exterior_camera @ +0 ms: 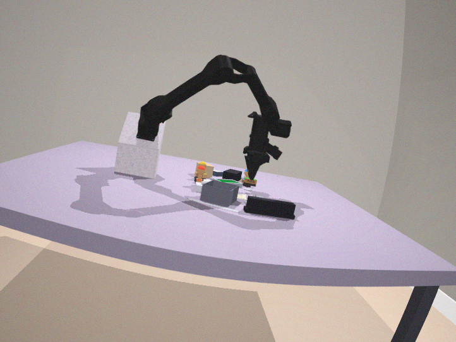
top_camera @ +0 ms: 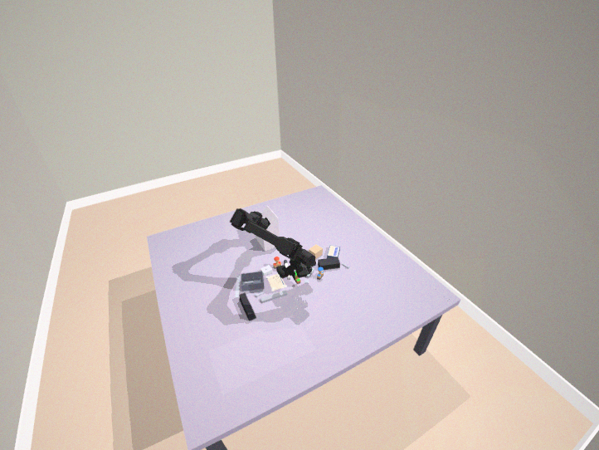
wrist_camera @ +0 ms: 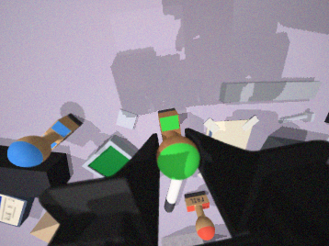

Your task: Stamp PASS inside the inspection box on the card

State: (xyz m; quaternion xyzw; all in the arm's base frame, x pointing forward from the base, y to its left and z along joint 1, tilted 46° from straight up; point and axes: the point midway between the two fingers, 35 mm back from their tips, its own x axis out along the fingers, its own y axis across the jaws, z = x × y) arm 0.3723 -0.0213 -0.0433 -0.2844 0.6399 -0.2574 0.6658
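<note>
The green-knobbed stamp is right at my gripper tip. From my gripper tip the other things lie so: green ink pad 7 cm to the left, 7 cm behind, 4 cm below; then blue-knobbed stamp 13 cm to the left, 3 cm below; then cream card 9 cm to the right, 7 cm behind, 5 cm below.
</note>
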